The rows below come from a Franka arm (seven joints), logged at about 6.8 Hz.
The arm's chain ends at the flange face. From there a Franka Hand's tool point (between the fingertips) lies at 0.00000 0.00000 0.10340 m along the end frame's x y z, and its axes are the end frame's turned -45 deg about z.
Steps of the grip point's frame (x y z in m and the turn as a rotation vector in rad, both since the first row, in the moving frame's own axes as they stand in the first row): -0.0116, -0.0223, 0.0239, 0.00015, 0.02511, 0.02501; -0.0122, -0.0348, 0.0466, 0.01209, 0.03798, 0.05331; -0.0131, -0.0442, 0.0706, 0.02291, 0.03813, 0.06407; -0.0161, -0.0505, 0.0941, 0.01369, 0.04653, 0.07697; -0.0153, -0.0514, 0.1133, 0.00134, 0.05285, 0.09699; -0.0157, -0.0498, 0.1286, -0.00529, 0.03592, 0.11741
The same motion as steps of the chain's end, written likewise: -0.0258, -0.0057, 0.0239, 0.01786, 0.01765, 0.02501; -0.0352, -0.0124, 0.0467, 0.03540, 0.01831, 0.05331; -0.0418, -0.0176, 0.0707, 0.04316, 0.01076, 0.06407; -0.0497, -0.0200, 0.0942, 0.04258, 0.02322, 0.07697; -0.0511, -0.0218, 0.1134, 0.03832, 0.03642, 0.09699; -0.0495, -0.0221, 0.1287, 0.02166, 0.02914, 0.11741
